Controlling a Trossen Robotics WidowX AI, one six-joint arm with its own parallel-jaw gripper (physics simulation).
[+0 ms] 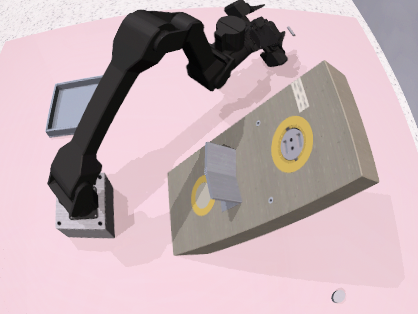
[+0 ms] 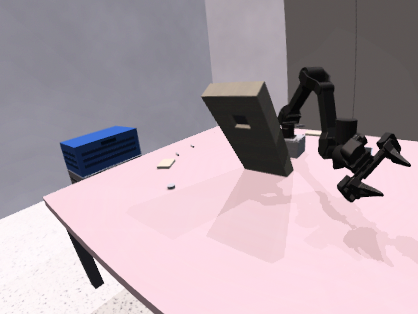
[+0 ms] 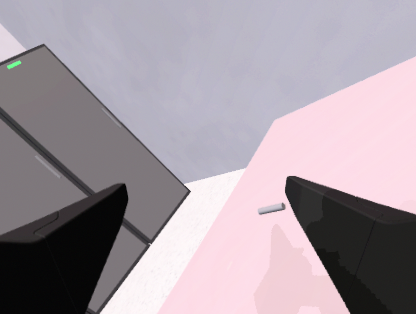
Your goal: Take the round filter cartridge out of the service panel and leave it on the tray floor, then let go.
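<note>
The service panel (image 1: 340, 125) (image 2: 260, 155) stands tilted on the table. A round grey piece with two dark holes (image 1: 292, 144), which looks like the filter cartridge, sits in the panel's larger yellow ring (image 1: 308, 135). A tilted metal flap (image 1: 222, 172) partly covers a smaller yellow ring with a pale centre. The blue-grey tray (image 1: 72, 105) lies left of the panel, partly behind the arm; its visible floor is bare. My gripper (image 1: 273, 27) (image 2: 396, 179) (image 3: 207, 187) is open and empty, in the air beyond the panel's upper edge, away from cartridge and tray.
A small grey rod (image 1: 291, 31) (image 3: 271, 209) lies on the table near my gripper. A small disc (image 1: 338, 296) (image 2: 171, 186) and a cream block (image 2: 166, 163) lie on the panel's other side. A blue box (image 2: 107, 150) stands beyond the table edge. A grey cabinet (image 3: 100, 125) shows at left.
</note>
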